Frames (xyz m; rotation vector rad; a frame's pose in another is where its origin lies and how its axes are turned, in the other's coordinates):
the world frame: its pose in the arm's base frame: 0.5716 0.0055 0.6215 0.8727 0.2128 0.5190
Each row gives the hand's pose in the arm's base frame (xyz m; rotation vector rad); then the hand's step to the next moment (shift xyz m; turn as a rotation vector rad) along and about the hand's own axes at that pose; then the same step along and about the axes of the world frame.
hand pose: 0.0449 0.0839 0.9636 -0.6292 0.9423 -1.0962
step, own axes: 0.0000 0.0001 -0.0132 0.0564 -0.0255 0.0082
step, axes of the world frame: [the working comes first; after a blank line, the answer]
step, axes of the arm's base frame: -0.0115 0.0003 -0.0064 0.0043 -0.0619 0.0068

-0.0099 -0.0008 -0.0087 -0.0280 -0.0290 0.0477
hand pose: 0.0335 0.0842 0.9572 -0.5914 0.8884 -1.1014
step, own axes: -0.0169 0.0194 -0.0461 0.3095 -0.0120 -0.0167
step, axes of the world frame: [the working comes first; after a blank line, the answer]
step, axes of the arm's base frame: -0.0323 0.0235 -0.0346 0.0357 -0.2928 -0.0961

-0.0166 -0.0032 -0.0500 -0.1233 -0.2417 0.1503
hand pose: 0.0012 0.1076 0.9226 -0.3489 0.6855 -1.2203
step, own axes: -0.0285 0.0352 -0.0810 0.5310 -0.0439 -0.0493
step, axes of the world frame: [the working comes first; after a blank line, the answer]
step, axes of the arm's base frame: -0.0317 0.0472 -0.0734 0.0306 -0.5075 -0.1667

-0.0051 -0.0209 -0.0903 -0.2406 -0.4083 0.2485
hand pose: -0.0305 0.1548 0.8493 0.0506 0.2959 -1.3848
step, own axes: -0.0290 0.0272 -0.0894 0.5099 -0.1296 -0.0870
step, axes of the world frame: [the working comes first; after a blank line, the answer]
step, axes of the arm's base frame: 0.0062 0.0516 -0.0829 -0.0627 -0.4958 -0.1862

0.0294 -0.0391 -0.0848 -0.3149 -0.3849 0.1925
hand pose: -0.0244 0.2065 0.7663 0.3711 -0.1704 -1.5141
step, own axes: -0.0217 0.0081 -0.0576 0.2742 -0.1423 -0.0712
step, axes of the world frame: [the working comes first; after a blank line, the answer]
step, axes of the arm's base frame: 0.0257 0.0292 -0.0484 -0.0938 -0.2644 -0.1476

0.0356 -0.0309 -0.0404 -0.2211 -0.2219 0.0490
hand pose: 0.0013 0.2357 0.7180 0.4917 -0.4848 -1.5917
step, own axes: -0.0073 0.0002 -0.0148 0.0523 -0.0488 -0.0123
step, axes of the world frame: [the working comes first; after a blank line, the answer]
step, axes of the arm's base frame: 0.0092 0.0070 -0.0118 -0.0362 -0.0488 -0.0396

0.0112 -0.0086 -0.0086 -0.0574 -0.0440 -0.0060
